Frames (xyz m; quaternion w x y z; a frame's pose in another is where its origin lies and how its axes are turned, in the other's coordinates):
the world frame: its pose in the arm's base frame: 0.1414 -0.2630 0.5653 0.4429 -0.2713 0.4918 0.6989
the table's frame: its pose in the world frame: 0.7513 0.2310 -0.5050 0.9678 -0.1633 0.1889 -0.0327
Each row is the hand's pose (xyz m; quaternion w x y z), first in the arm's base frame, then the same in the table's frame.
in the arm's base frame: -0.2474 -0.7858 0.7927 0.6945 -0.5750 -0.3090 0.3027
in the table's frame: -0.9365 0.2360 -0.1975 0.5702 -0.1909 -0.1492 -0.7850
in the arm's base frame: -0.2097 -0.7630 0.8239 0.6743 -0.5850 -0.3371 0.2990
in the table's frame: -0.9783 0.2034 -0.1869 0.5539 -0.2216 -0.1406 -0.7902
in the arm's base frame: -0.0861 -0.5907 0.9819 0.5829 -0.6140 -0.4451 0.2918
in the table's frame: -1.1665 0.0724 -0.0552 0.4870 -0.3464 -0.1111 -0.7941
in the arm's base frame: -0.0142 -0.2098 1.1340 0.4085 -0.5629 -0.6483 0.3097
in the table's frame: -1.3291 -0.1040 0.2852 0.3312 -0.5628 -0.1427 -0.7438
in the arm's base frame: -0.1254 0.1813 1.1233 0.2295 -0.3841 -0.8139 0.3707
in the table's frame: -1.2768 -0.1768 0.6819 0.1584 -0.7340 -0.2696 -0.6028
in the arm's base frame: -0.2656 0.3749 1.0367 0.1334 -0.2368 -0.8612 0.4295
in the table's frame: -1.1457 -0.1643 0.8994 0.0770 -0.7925 -0.3727 -0.4765
